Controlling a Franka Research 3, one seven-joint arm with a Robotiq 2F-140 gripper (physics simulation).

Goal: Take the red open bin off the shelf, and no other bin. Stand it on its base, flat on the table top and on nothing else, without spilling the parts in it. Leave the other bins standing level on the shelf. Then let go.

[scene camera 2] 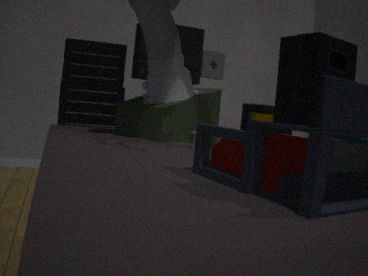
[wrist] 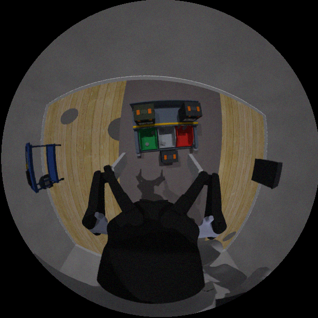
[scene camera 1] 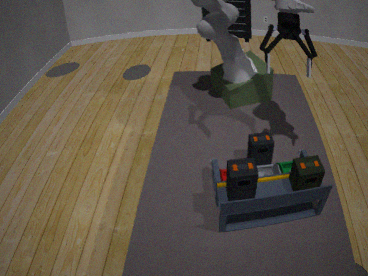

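The red open bin (scene camera 1: 223,175) (scene camera 2: 285,155) (wrist: 184,136) stands in the slate-grey shelf (scene camera 1: 275,203) (scene camera 2: 252,160) (wrist: 138,145), at its right end in the wrist view. The white-grey bin (scene camera 1: 265,171) (wrist: 166,137) is beside it in the middle, and the green bin (scene camera 1: 285,167) (wrist: 149,139) is at the other end. A small part lies in the green bin; the parts in the red bin are too dark to make out. My gripper (scene camera 1: 288,67) (wrist: 156,158) is open and empty, high above the table (scene camera 1: 170,150) and apart from the shelf, on the robot base's side of it.
Two dark cases with orange latches (scene camera 1: 242,179) (scene camera 1: 307,173) stand on the shelf's top board behind a yellow strip. A third dark case (scene camera 1: 261,149) (wrist: 169,157) stands on the table in front of the middle bin. The green robot base (scene camera 1: 245,87) (scene camera 2: 165,120) is at the far end.
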